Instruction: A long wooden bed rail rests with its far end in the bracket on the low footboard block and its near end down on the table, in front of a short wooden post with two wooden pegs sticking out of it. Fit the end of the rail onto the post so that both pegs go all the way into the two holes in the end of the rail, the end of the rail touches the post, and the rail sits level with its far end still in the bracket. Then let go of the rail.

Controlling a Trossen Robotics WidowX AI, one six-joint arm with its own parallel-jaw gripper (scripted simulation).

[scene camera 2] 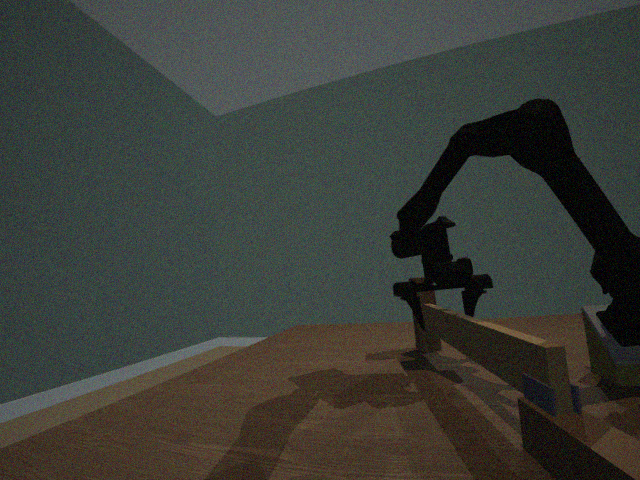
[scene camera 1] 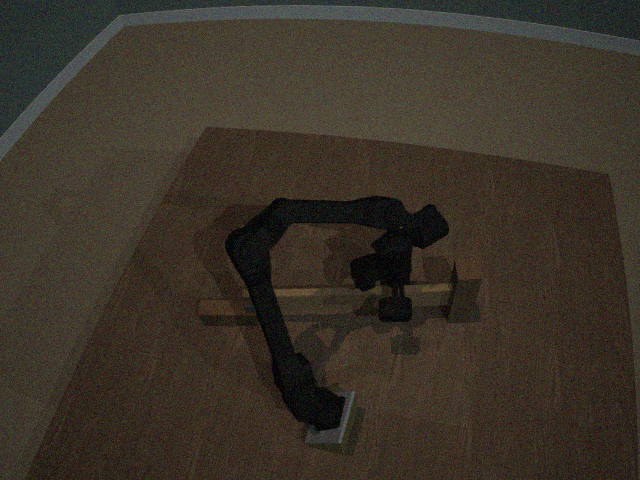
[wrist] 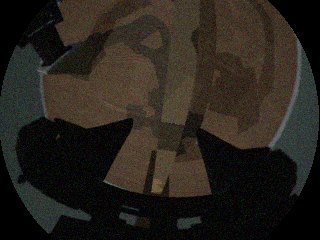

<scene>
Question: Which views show the gripper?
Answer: Scene camera 2, scene camera 1 and the wrist view: all of them.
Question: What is the gripper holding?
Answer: Nothing.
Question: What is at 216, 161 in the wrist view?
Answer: The gripper.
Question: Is the gripper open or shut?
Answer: Open.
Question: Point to a long wooden rail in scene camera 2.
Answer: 506, 353
</scene>
